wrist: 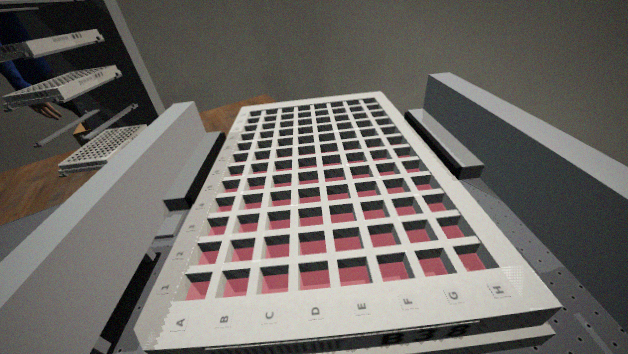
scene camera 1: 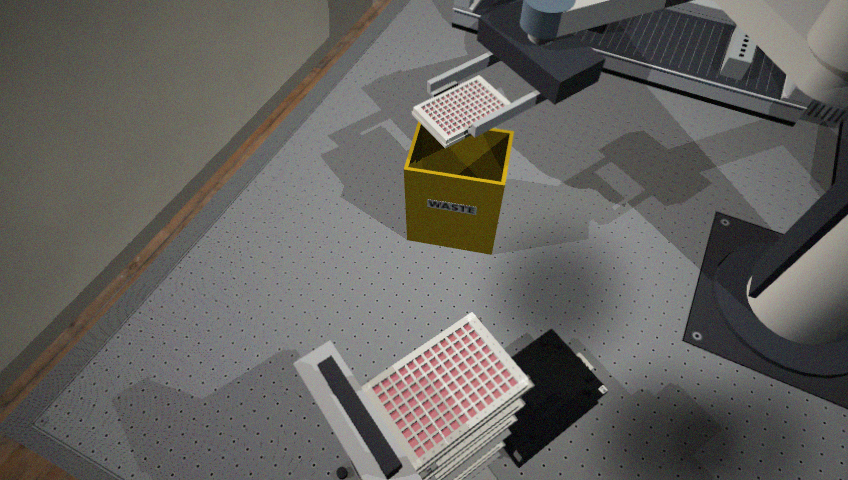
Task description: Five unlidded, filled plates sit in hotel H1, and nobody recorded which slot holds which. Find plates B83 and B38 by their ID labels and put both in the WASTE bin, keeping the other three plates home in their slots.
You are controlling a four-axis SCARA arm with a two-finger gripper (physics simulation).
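Places are measured from the arm's base along level axes (x ahead, y left, z up), in centimetres.
Pixels of known places: gripper, fingertip midpoint: (wrist: 313,109) (scene camera 1: 450,108); arm's base, origin of the base link: (scene camera 1: 787,308).
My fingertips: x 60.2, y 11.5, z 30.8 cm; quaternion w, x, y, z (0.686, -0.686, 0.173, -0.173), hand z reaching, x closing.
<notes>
For each thing: its middle in the pictures, then the offset to it from my fingertips. "spot": a spot on its surface instead.
- plate B38, body centre: (wrist: 319,169) (scene camera 1: 463,109) dz -1.5, dx -1.2, dy -2.1 cm
- open yellow WASTE bin, body centre: (scene camera 1: 457,189) dz -19.5, dx -1.4, dy -1.7 cm
- Hotel H1, body centre: (scene camera 1: 409,448) (wrist: 103,101) dz -6.1, dx -15.8, dy +43.6 cm
- black flat pad, surface spot: (scene camera 1: 553,392) spot: dz -23.5, dx -28.8, dy +23.7 cm
- small white block, surface spot: (scene camera 1: 737,56) spot: dz -20.1, dx -39.0, dy -61.0 cm
My gripper (scene camera 1: 461,104) (wrist: 313,109) is shut on a white plate with pink-filled wells, plate B38 (scene camera 1: 462,108) (wrist: 345,197); its label on the front edge reads B38 in the wrist view. In the scene view the plate hangs level over the back part of the open yellow WASTE bin (scene camera 1: 455,223), above its rim. Hotel H1 (scene camera 1: 357,410) stands at the bottom of the scene view with a stack of plates (scene camera 1: 446,386), the top one pink-filled. In the wrist view plates (wrist: 75,85) sit in the hotel at the upper left; their IDs are not readable there.
A black flat pad (scene camera 1: 553,392) lies beside the hotel. The robot's base plate (scene camera 1: 708,285) is at the right. A dark ribbed tray unit (scene camera 1: 660,59) with a small white block (scene camera 1: 737,56) is at the back. A wooden edge (scene camera 1: 178,220) runs along the left.
</notes>
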